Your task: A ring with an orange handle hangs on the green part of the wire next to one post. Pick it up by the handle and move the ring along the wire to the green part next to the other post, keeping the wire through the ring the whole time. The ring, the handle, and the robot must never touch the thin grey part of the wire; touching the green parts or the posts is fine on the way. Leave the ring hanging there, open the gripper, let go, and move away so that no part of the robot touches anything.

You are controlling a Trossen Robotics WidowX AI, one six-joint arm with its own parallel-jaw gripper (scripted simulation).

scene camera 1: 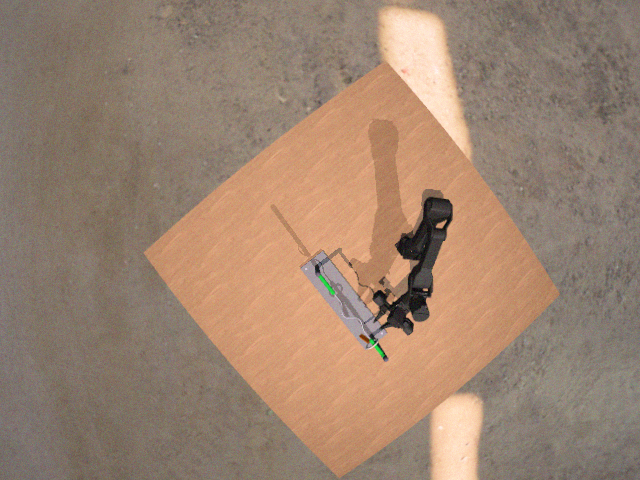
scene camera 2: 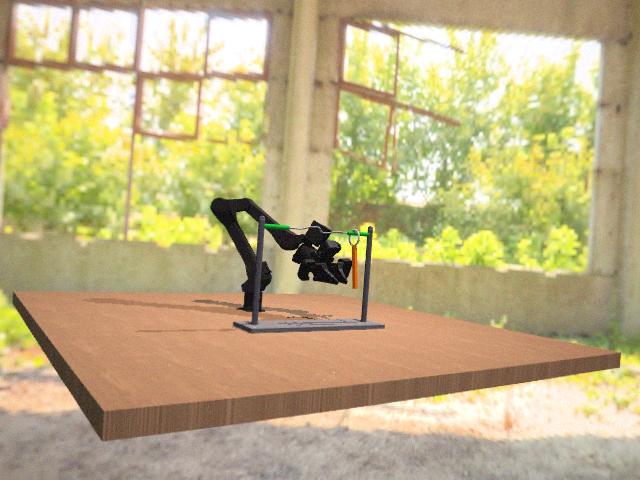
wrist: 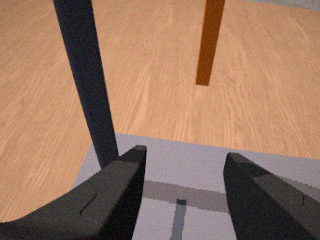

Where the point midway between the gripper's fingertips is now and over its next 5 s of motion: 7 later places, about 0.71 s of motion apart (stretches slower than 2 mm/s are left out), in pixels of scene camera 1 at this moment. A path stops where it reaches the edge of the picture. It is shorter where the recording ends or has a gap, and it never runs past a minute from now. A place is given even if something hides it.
My gripper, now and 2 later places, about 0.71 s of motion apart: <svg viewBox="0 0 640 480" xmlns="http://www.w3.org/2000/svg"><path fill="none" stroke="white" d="M376 325L383 320L391 313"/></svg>
